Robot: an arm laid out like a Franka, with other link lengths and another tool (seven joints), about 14 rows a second.
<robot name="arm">
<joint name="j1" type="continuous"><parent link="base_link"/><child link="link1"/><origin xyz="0 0 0.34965" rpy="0 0 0"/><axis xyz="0 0 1"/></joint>
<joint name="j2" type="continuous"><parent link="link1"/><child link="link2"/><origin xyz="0 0 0" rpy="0 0 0"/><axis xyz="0 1 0"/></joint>
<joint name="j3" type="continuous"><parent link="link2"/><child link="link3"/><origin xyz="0 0 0.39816" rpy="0 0 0"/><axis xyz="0 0 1"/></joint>
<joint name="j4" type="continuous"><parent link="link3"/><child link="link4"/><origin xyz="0.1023 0 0" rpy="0 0 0"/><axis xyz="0 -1 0"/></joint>
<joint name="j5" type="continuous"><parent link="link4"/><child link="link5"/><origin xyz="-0.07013 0 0.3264" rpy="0 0 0"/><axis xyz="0 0 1"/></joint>
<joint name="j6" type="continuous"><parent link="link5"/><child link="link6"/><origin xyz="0 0 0" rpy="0 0 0"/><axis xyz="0 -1 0"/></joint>
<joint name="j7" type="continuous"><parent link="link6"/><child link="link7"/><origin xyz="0.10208 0 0" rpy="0 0 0"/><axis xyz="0 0 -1"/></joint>
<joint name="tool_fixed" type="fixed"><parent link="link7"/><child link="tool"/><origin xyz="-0.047 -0.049 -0.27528" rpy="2.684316 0 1.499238"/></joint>
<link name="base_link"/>
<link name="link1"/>
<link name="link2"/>
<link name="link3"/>
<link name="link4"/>
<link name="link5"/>
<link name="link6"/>
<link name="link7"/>
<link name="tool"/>
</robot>
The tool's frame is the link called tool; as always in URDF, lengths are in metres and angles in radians. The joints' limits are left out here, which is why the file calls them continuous.
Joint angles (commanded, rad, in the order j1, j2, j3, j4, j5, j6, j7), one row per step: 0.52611 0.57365 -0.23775 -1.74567 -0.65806 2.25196 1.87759; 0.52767 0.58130 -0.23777 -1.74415 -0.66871 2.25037 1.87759; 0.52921 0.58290 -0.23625 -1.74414 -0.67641 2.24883 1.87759; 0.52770 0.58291 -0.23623 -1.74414 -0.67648 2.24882 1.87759; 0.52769 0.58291 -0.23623 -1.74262 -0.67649 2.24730 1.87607; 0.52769 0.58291 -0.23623 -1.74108 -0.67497 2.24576 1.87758; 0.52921 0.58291 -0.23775 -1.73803 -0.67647 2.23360 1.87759; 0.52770 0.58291 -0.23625 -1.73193 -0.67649 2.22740 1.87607; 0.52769 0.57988 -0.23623 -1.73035 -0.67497 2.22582 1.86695; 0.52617 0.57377 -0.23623 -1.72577 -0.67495 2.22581 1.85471; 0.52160 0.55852 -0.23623 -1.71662 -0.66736 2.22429 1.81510; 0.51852 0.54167 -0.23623 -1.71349 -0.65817 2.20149 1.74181; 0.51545 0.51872 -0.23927 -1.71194 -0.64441 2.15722 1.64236; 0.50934 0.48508 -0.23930 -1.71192 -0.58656 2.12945 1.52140; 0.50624 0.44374 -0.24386 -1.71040 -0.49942 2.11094 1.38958
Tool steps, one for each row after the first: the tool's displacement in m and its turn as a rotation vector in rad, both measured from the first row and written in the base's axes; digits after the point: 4 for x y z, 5 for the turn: 0.0000 -0.0012 -0.0035 -0.01212 0.00440 0.00797; -0.0002 -0.0009 -0.0041 -0.01877 0.00582 0.01508; 0.0000 -0.0018 -0.0041 -0.01882 0.00584 0.01363; 0.0003 -0.0020 -0.0036 -0.01966 0.00606 0.01419; 0.0005 -0.0017 -0.0032 -0.01867 0.00488 0.01129; -0.0003 -0.0039 -0.0018 -0.02713 0.00801 0.00614; 0.0009 -0.0042 0.0001 -0.02872 0.00692 0.00439; 0.0013 -0.0043 0.0027 -0.02871 0.00892 0.01000; 0.0039 -0.0046 0.0084 -0.02716 0.00600 0.01877; 0.0080 -0.0063 0.0217 -0.02179 0.00762 0.04129; 0.0047 -0.0141 0.0348 -0.03668 0.04433 0.07887; -0.0036 -0.0285 0.0520 -0.06267 0.10563 0.11989; -0.0133 -0.0334 0.0714 -0.03890 0.16697 0.16591; -0.0226 -0.0320 0.0938 0.01831 0.21766 0.21808
